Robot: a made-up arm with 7 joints. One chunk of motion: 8 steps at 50 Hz.
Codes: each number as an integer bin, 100 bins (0 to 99) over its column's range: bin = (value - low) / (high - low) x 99, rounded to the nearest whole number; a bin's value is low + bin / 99 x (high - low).
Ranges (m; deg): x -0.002..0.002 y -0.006..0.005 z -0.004..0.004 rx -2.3..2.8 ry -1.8..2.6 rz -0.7..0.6
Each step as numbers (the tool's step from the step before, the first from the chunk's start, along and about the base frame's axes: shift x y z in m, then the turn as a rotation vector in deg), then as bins.
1 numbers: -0.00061 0.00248 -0.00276 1.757 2.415 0.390
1 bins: 34 76 15 79 95 83
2 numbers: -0.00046 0.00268 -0.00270 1.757 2.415 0.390
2 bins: 38 78 16 79 95 83
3 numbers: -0.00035 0.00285 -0.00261 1.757 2.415 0.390
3 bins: 41 80 17 79 95 83
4 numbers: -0.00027 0.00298 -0.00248 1.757 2.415 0.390
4 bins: 43 81 19 79 95 83
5 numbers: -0.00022 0.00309 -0.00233 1.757 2.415 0.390
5 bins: 44 82 21 79 95 83
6 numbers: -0.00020 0.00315 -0.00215 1.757 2.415 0.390
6 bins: 45 82 23 79 95 83
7 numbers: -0.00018 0.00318 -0.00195 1.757 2.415 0.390
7 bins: 45 83 25 79 95 83
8 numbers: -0.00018 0.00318 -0.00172 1.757 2.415 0.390
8 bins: 45 83 28 79 95 83
